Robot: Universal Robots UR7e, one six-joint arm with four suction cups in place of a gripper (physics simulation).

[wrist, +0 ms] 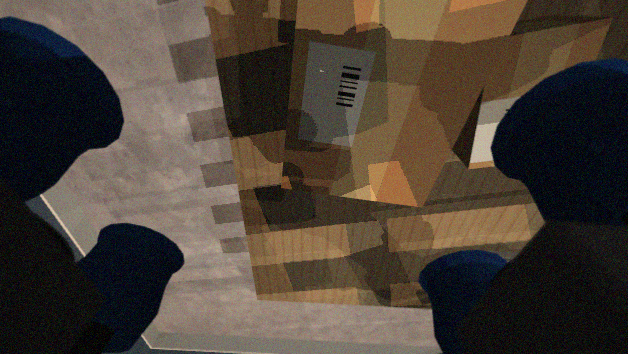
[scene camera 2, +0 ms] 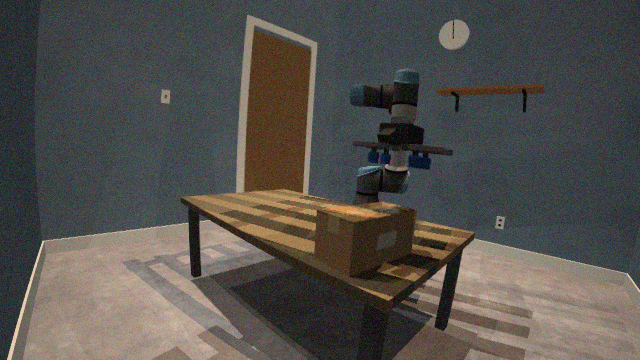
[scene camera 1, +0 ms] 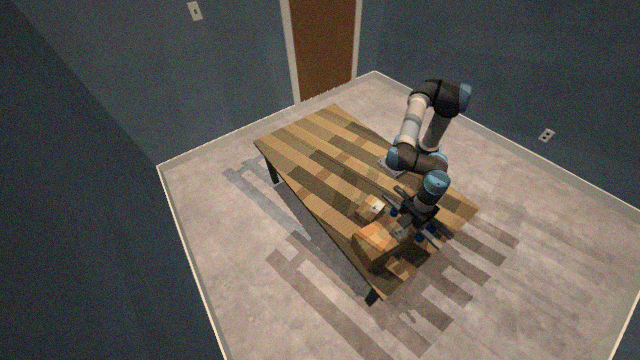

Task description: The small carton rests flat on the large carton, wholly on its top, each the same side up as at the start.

Labels:
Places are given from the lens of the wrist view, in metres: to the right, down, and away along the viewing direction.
my suction head [wrist: 557, 139]: 0.05, -0.01, 0.06
large carton [wrist: 376, 103]: 0.05, -0.06, 0.21
small carton [wrist: 537, 48]: 0.22, -0.13, 0.26
The marked spots on the large carton and the small carton are 0.19 m apart.

